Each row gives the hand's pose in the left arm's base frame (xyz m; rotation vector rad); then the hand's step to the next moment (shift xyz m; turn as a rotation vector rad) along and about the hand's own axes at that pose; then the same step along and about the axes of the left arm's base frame.
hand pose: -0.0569 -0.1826 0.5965 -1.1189 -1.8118 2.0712
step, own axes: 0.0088 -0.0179 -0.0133 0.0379 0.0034 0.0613
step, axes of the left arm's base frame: -0.0039 0.0199 0.0129 -0.0638 -0.0269 -0.0202
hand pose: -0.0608 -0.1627 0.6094 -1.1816 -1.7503 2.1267
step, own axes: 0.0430 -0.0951 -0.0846 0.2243 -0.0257 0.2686
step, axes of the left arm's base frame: -0.0089 0.1186 0.0625 -0.3338 -0.0725 -0.0801
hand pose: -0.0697 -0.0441 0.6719 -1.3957 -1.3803 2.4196
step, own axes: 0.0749 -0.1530 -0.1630 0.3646 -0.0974 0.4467
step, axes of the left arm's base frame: 0.0128 0.2344 0.0222 -0.5707 -0.0910 -0.0892
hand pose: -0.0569 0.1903 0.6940 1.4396 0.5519 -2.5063
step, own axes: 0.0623 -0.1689 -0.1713 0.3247 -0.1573 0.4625
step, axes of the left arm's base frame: 0.0443 0.2254 -0.0948 -0.5840 -0.0435 -0.0344
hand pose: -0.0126 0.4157 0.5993 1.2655 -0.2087 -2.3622
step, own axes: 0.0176 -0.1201 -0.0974 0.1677 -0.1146 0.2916
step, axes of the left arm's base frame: 0.0335 0.1061 -0.1089 -0.3554 0.0031 0.0010
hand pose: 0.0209 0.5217 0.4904 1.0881 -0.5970 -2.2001
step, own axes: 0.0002 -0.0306 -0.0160 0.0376 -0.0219 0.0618
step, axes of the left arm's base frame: 0.0033 0.0197 -0.0281 -0.0755 -0.0025 0.0006
